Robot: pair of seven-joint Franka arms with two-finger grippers.
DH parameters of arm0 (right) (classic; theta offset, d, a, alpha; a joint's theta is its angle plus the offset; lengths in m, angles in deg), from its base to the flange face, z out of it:
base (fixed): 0 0 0 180
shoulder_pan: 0 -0.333 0 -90
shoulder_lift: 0 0 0 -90
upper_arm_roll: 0 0.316 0.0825 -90
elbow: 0 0 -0.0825 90
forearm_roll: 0 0.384 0 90
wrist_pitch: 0 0 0.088 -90
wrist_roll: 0 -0.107 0 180
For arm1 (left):
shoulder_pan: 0 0.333 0 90
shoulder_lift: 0 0 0 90
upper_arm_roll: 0 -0.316 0.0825 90
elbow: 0 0 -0.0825 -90
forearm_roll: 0 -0.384 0 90
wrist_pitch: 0 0 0.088 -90
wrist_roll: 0 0.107 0 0
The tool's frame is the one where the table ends.
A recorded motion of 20 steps. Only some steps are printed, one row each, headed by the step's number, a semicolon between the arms.
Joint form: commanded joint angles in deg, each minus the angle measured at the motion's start. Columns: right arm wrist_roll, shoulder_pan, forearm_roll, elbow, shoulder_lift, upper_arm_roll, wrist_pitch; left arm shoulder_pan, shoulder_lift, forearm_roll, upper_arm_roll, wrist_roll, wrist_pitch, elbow.
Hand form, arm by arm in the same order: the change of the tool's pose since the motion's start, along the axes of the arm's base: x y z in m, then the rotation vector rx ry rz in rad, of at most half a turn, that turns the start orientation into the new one. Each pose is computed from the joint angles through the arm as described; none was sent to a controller.
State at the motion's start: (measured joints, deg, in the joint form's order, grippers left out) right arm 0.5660 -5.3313 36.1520 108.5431 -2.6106 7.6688 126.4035; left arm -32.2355 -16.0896 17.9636 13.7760 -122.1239 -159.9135 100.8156
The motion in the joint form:
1: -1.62 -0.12 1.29 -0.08 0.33 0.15 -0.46; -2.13 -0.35 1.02 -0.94 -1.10 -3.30 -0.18
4: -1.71 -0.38 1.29 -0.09 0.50 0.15 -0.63; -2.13 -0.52 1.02 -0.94 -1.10 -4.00 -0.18
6: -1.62 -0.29 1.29 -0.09 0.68 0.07 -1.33; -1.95 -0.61 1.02 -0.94 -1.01 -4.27 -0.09
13: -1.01 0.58 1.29 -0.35 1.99 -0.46 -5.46; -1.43 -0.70 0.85 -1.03 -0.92 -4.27 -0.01
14: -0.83 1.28 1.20 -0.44 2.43 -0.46 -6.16; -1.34 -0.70 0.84 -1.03 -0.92 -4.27 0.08
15: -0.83 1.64 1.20 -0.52 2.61 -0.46 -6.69; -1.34 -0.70 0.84 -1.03 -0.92 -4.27 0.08
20: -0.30 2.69 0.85 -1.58 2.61 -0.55 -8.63; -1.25 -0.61 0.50 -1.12 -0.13 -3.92 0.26
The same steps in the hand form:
1: -0.0022 0.0038 0.0039 0.0273 0.0199 -0.0218; -0.0064 -0.0097 0.0041 -0.0461 -0.0189 0.0197
4: -0.0037 0.0066 0.0054 0.0280 0.0201 -0.0168; -0.0055 -0.0097 0.0036 -0.0514 -0.0256 0.0239
6: -0.0049 0.0056 0.0062 0.0281 0.0262 -0.0116; -0.0038 -0.0080 0.0024 -0.0514 -0.0278 0.0274
13: -0.0114 -0.0042 0.0157 0.0305 0.0523 0.0137; 0.0012 -0.0030 0.0006 -0.0467 -0.0290 0.0355
14: -0.0120 -0.0105 0.0199 0.0299 0.0510 0.0116; 0.0018 -0.0022 -0.0002 -0.0454 -0.0281 0.0369
15: -0.0124 -0.0135 0.0217 0.0307 0.0540 0.0106; 0.0018 -0.0022 -0.0002 -0.0454 -0.0281 0.0369
20: -0.0108 -0.0226 0.0280 0.0279 0.0573 0.0195; 0.0022 -0.0008 -0.0015 -0.0312 -0.0352 0.0254

